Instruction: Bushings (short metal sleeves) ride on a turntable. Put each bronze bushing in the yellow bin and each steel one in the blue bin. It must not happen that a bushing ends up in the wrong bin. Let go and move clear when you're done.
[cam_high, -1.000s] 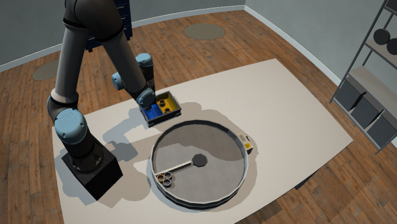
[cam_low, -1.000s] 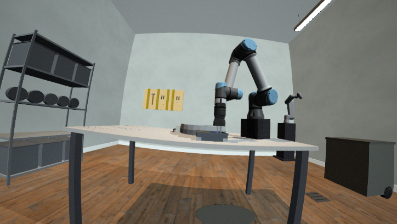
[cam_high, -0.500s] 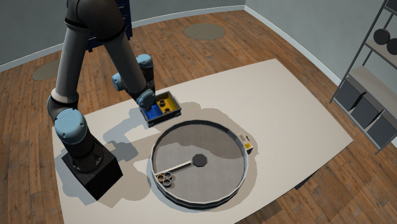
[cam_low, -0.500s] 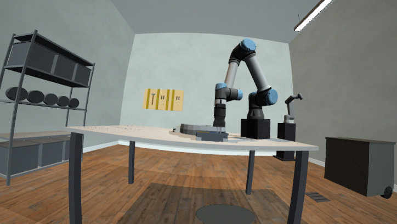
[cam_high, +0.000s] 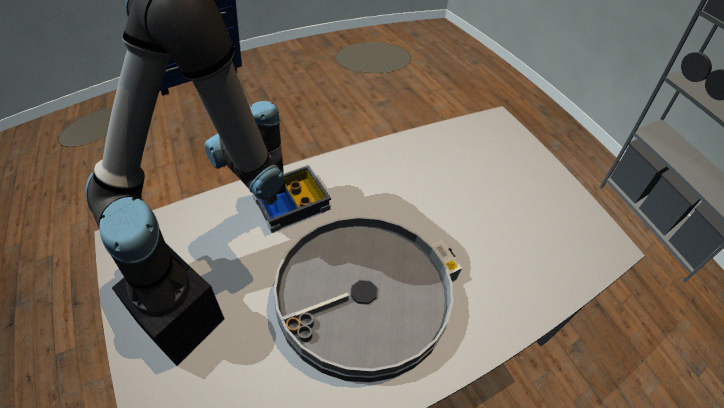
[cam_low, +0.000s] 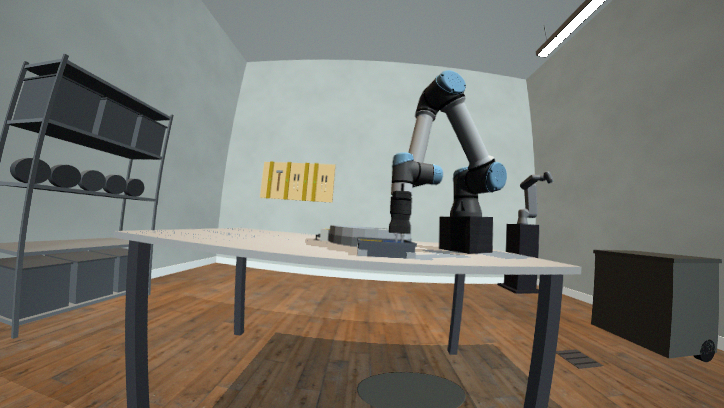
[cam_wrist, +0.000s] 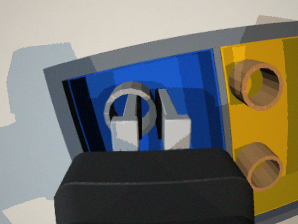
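The bin lies 5 cm ahead of my hand, 3 cm to the right of it and 1 cm below it. Round my hand: round grey turntable (10 cm ahead, 40 cm to the right, 2 cm above).
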